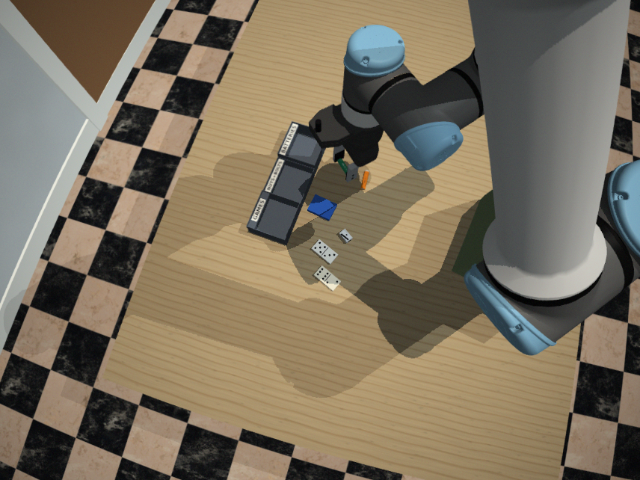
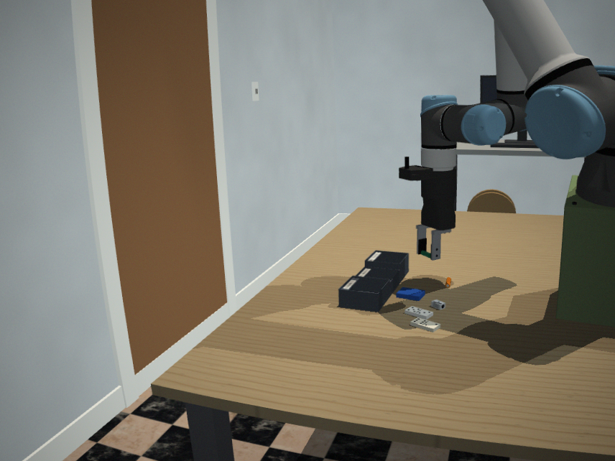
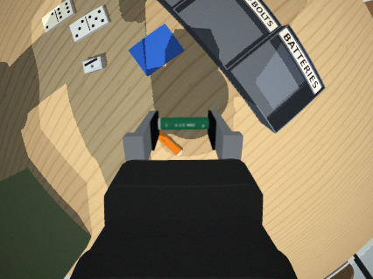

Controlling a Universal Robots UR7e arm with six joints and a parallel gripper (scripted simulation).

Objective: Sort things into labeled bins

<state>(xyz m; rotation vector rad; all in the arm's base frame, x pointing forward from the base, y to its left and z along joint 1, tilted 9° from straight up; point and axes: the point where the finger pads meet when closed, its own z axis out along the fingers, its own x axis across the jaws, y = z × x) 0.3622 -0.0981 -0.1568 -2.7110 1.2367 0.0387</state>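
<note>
Now: hand 50 mm past the orange battery, 10 mm to the left of it and 80 mm above it. From my hand the other things lie so: dark three-part bin (110 mm ahead, 30 mm to the left, 60 mm below); blue flat block (30 mm ahead, 70 mm to the left, 80 mm below); green battery (10 mm below).
</note>
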